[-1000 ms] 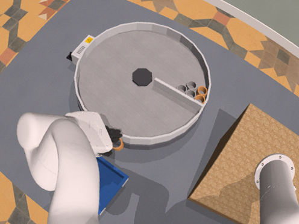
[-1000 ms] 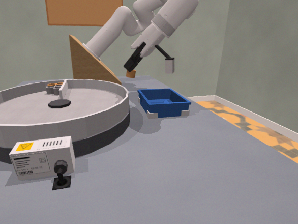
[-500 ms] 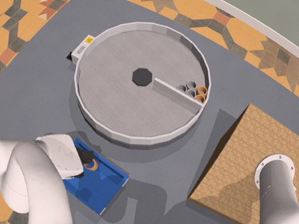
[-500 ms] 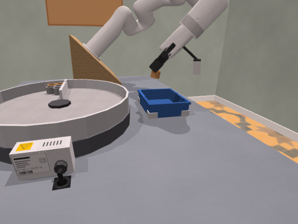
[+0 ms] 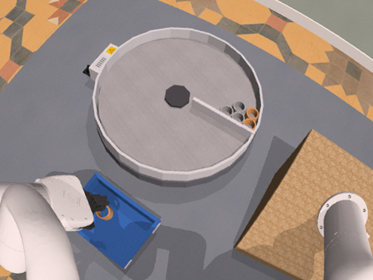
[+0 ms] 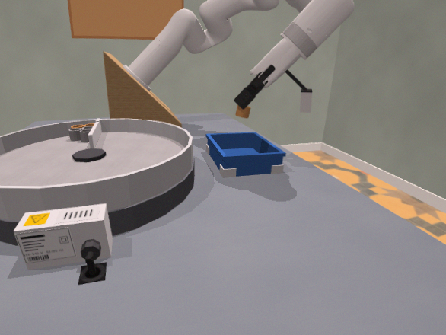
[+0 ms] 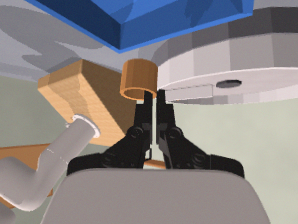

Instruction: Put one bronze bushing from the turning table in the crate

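The blue crate is 140 mm below my hand and 10 mm behind it. Also, from my hand: grey turning table 340 mm to the right, 110 mm below, 50 mm ahead.
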